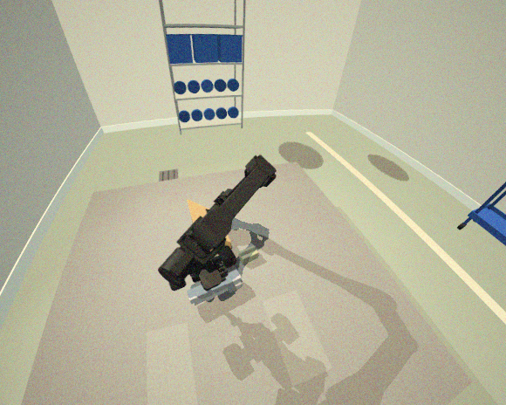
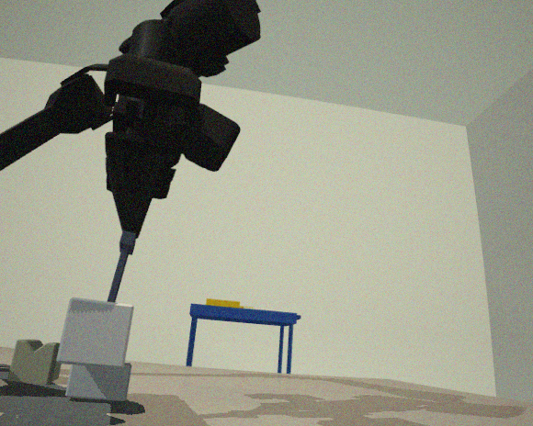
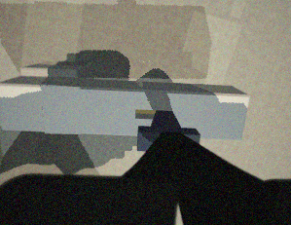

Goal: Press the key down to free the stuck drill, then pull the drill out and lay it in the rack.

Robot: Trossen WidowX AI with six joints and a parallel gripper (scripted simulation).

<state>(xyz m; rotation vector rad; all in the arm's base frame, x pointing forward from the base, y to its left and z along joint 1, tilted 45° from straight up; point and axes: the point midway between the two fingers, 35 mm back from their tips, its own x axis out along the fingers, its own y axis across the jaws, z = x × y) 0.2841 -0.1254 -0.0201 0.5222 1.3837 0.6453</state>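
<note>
Right now my gripper tip is 30 mm above the drill. Also, from my gripper tip: housing: 90 mm below, 30 mm to the left, 10 mm behind; rack block: 190 mm to the left, 110 mm below, 100 mm behind.
</note>
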